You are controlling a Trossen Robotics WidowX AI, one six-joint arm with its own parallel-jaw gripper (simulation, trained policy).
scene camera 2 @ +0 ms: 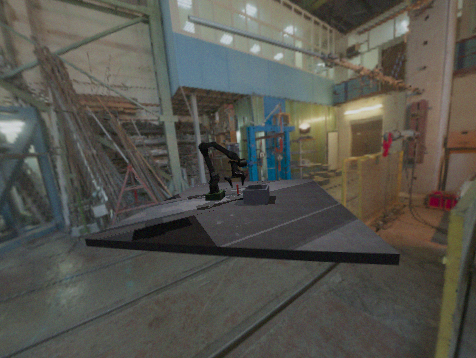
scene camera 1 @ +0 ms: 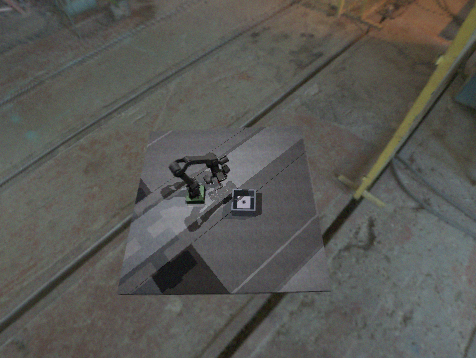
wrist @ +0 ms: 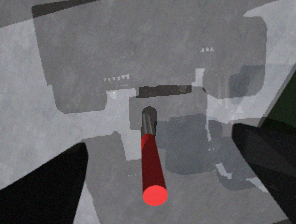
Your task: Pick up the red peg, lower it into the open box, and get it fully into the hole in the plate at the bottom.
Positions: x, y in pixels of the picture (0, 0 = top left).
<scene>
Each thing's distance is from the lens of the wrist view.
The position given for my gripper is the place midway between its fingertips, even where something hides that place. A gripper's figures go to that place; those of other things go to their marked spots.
my gripper point(wrist: 161, 140): 0.11 m
red peg point(wrist: 155, 193): 0.11 m
</scene>
